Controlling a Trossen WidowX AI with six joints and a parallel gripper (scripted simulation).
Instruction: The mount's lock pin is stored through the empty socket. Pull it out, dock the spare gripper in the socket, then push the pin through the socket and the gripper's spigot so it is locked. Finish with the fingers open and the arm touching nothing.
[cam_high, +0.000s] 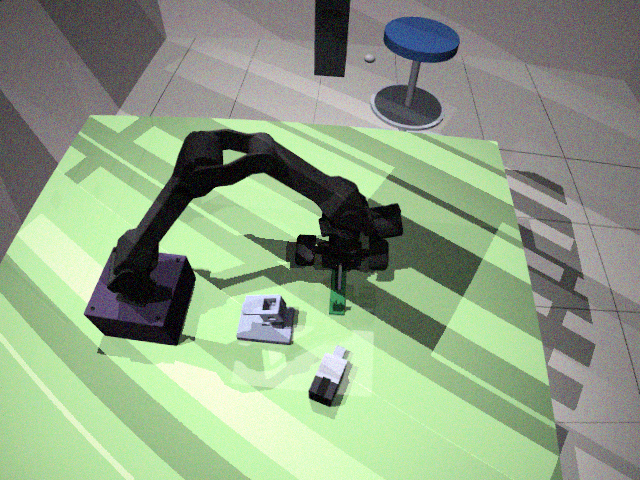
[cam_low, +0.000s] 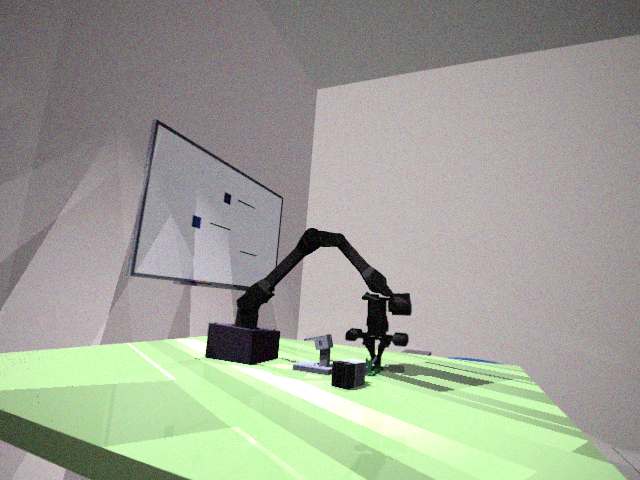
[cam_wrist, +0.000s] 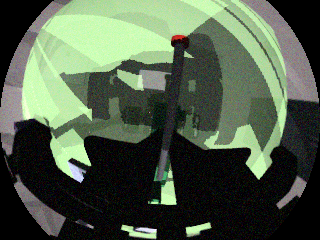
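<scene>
Right now my gripper tip is 40 mm to the left of the green fixture and 10 mm below it. The rest, counted from my gripper tip: spare gripper: 30 mm ahead, 240 mm to the right, 10 mm above; grey mount: 120 mm behind, 160 mm to the right, 30 mm above.
</scene>
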